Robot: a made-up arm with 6 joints.
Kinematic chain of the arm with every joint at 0, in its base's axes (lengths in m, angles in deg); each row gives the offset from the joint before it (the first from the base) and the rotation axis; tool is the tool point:
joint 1: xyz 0 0 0.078 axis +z
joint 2: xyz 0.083 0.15 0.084 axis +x
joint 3: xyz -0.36 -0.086 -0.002 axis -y
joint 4: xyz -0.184 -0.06 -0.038 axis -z
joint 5: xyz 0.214 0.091 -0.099 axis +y
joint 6: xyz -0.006 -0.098 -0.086 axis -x
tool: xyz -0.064 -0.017 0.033
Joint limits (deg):
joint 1: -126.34..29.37
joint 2: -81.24..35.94
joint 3: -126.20..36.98
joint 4: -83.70..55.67
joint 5: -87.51..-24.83
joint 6: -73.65..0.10
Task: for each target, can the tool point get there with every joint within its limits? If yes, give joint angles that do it. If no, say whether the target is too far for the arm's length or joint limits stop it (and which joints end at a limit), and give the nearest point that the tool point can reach.
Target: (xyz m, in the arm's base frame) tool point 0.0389 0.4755 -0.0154
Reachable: yes | joints -71.98 9.23 -28.40 -62.41 -31.72 -39.86
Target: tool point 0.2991 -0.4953 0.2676
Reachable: no: joint limits stop it (at a limit: joint 1, joint 3, joint 4, joint 6) | nearest point -0.0116 -0.3637 0.2289 | short by 0.340 m
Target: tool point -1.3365 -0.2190 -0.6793
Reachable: no: too far | nearest point -0.5194 -0.0851 -0.1415 | short by 0.987 m
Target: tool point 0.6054 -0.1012 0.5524
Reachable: no: joint limits stop it (at a limit: joint 1, joint 2, joint 3, joint 4, joint 5) | nearest point 0.5047 0.1271 0.5165 | short by 0.252 m
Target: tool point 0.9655 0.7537 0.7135
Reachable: no: too far | nearest point 0.4451 0.3475 0.5195 | short by 0.688 m
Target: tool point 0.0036 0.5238 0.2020
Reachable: yes | joints -92.89 -9.78 -107.96 -2.90 -59.09 -53.20
